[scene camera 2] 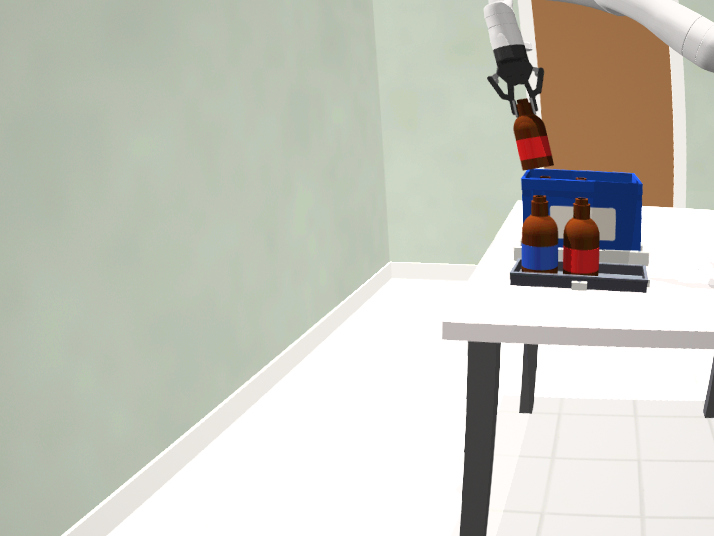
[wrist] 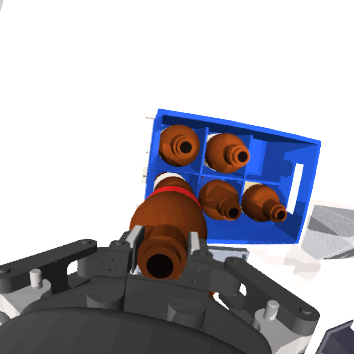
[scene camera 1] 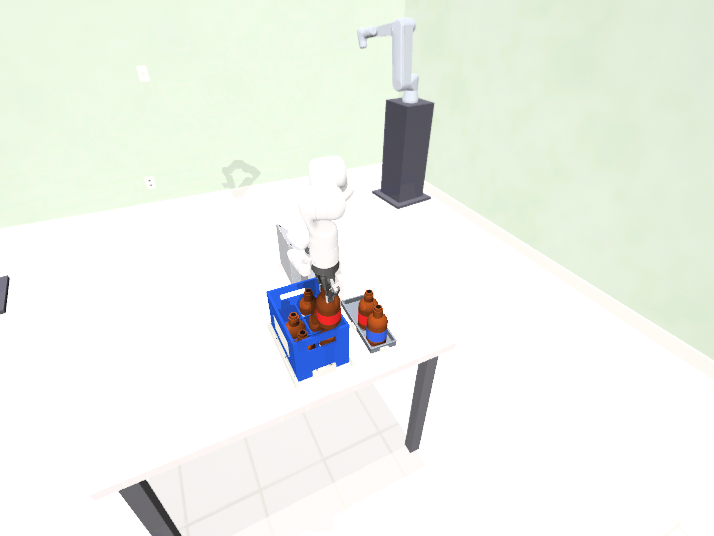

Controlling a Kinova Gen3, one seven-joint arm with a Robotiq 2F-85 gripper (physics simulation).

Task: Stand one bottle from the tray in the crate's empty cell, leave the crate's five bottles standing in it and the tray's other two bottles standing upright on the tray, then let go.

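Frame: origin at the arm's base, x ahead, y left, z up, level; metres.
Where they show: gripper, fingertip midpoint: (scene camera 2: 526, 115) (wrist: 165, 239) (scene camera 1: 326, 296); arm's base, origin of the base link: (scene camera 1: 295, 242).
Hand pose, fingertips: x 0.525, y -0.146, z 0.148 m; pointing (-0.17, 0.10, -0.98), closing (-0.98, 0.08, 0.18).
Things, the pixels of their top centre, and the offset from my fingertips. "spot": a spot on its surface instead.
- brown bottle with a red label, middle of its top: (wrist: 181, 278) (scene camera 2: 528, 98) (scene camera 1: 327, 283) dx -0.007, dy +0.008, dz +0.039 m
- blue crate, middle of its top: (wrist: 242, 186) (scene camera 2: 582, 175) (scene camera 1: 305, 307) dx -0.126, dy -0.012, dz -0.132 m
- blue-labelled bottle, middle of its top: (scene camera 2: 539, 196) (scene camera 1: 378, 306) dx -0.014, dy +0.203, dz -0.147 m
- red-labelled bottle, middle of its top: (scene camera 2: 581, 198) (scene camera 1: 369, 291) dx -0.096, dy +0.223, dz -0.147 m
- tray, surface spot: (scene camera 2: 628, 280) spot: dx -0.186, dy +0.288, dz -0.284 m
My gripper (scene camera 1: 329, 297) (scene camera 2: 525, 109) (wrist: 165, 239) is shut on the neck of a brown bottle with a red label (scene camera 1: 328, 316) (scene camera 2: 532, 147) (wrist: 167, 215). The bottle is tilted in scene view 2, its base above rim height. The blue crate (scene camera 1: 337, 357) (scene camera 2: 628, 219) (wrist: 307, 185) has its empty cell at the wrist view's upper right. The held bottle overlaps its lower left, mostly hiding that cell. Several crate bottles show their necks. A blue-labelled bottle (scene camera 1: 376, 335) (scene camera 2: 539, 256) and a red-labelled bottle (scene camera 1: 363, 320) (scene camera 2: 581, 260) stand upright on the tray (scene camera 2: 628, 280).
The crate and tray stand side by side on the white table (scene camera 2: 576, 335), near one edge. Crate walls and dividers rise around the cells. A grey block-like shape (wrist: 332, 232) lies beyond the crate's handle end in the wrist view. A second arm on a dark pedestal (scene camera 1: 403, 150) stands far back.
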